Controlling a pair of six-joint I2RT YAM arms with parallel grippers.
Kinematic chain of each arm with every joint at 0, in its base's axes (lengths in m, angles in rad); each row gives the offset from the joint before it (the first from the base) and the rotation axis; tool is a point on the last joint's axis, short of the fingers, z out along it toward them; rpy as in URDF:
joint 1: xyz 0 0 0.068 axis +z
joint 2: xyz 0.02 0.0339 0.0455 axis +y
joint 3: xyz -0.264 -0.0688 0 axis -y
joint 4: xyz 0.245 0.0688 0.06 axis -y
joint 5: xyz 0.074 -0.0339 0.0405 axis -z
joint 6: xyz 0.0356 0 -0.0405 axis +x
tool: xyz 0 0 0 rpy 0 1.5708 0
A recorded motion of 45 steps. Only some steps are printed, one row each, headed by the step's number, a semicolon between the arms.
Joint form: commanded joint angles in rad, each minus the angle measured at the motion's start. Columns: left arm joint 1, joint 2, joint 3, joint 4, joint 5, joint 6; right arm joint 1, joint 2, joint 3, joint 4, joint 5, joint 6.
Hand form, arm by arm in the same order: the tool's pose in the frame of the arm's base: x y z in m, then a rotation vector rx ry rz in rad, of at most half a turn. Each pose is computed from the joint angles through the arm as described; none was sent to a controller.
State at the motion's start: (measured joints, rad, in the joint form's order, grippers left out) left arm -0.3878 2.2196 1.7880 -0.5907 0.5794 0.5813; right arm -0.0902 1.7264 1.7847 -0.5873 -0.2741 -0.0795
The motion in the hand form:
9: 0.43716 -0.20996 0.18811 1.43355 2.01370 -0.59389; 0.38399 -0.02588 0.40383 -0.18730 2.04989 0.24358
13: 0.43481 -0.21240 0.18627 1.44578 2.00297 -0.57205; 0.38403 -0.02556 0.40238 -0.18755 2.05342 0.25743
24: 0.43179 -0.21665 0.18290 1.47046 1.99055 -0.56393; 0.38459 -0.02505 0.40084 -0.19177 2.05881 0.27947
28: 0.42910 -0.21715 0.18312 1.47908 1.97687 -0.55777; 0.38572 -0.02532 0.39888 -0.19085 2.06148 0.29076
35: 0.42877 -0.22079 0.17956 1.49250 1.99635 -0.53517; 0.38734 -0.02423 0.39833 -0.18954 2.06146 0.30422
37: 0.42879 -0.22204 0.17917 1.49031 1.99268 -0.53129; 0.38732 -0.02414 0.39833 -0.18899 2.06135 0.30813
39: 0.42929 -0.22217 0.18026 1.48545 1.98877 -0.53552; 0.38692 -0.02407 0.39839 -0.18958 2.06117 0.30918
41: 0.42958 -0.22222 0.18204 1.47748 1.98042 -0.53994; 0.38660 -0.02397 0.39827 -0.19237 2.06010 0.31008
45: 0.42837 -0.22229 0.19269 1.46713 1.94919 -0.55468; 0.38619 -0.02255 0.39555 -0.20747 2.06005 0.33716
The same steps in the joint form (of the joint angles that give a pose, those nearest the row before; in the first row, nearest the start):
9: -0.0218 0.0093 0.0192 -0.0030 -0.0331 0.0871; -0.0080 -0.0345 -0.0068 -0.0093 -0.0660 -0.0003
13: -0.0293 0.0032 0.0009 0.0167 -0.0484 0.0951; -0.0079 -0.0345 -0.0113 -0.0094 -0.0755 0.0044
24: -0.0403 0.0032 -0.0115 0.0261 -0.0549 0.1090; -0.0079 -0.0313 -0.0115 -0.0139 -0.0923 0.0089
28: -0.0437 -0.0080 -0.0304 0.0404 -0.0565 0.1164; -0.0091 -0.0278 -0.0145 -0.0110 -0.1006 0.0129
35: -0.0525 0.0047 -0.0189 0.0252 -0.0819 0.1192; -0.0064 -0.0221 -0.0104 -0.0095 -0.1074 0.0207
37: -0.0550 0.0052 -0.0209 0.0343 -0.0849 0.1162; -0.0064 -0.0221 -0.0105 -0.0094 -0.1099 0.0228
39: -0.0545 0.0047 -0.0188 0.0375 -0.0809 0.1126; -0.0064 -0.0236 -0.0120 -0.0094 -0.1110 0.0228
41: -0.0540 0.0009 -0.0208 0.0472 -0.0755 0.1071; -0.0064 -0.0252 -0.0145 -0.0079 -0.1128 0.0213
45: -0.0540 -0.0204 -0.0205 0.0546 -0.0568 0.1013; -0.0049 -0.0282 -0.0282 -0.0018 -0.1370 0.0212

